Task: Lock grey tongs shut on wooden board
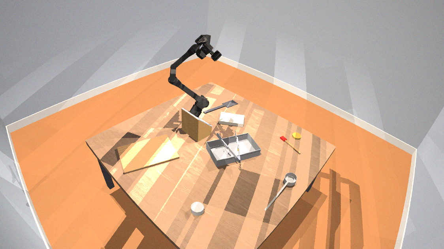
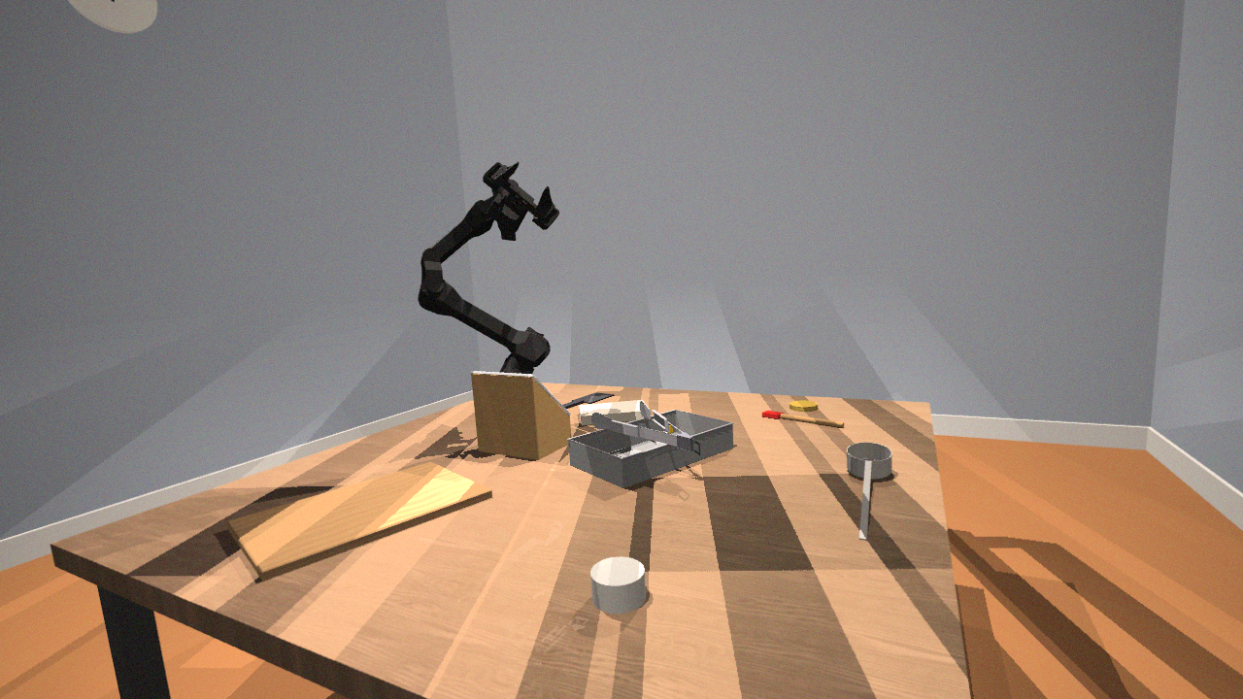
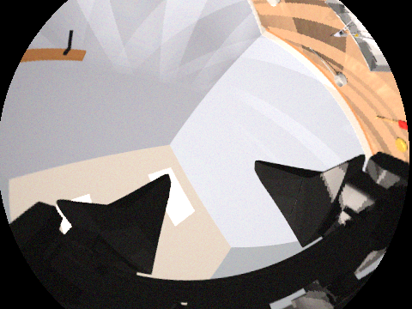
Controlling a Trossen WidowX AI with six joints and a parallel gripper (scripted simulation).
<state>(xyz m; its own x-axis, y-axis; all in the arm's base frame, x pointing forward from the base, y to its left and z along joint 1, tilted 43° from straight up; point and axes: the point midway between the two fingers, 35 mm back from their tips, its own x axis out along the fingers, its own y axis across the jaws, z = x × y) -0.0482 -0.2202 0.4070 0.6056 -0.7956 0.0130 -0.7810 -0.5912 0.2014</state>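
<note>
Now: gripper tip 280 mm short of the grey roasting tin, 90 mm to the left of it and 580 mm above it. From my gripper tip the other things lie so: white block 90 mm ahead, 200 mm to the left, 600 mm below; then dark spatula 70 mm behind, 320 mm to the left, 610 mm below; then wooden board 140 mm behind, 460 mm to the right, 600 mm below.
</note>
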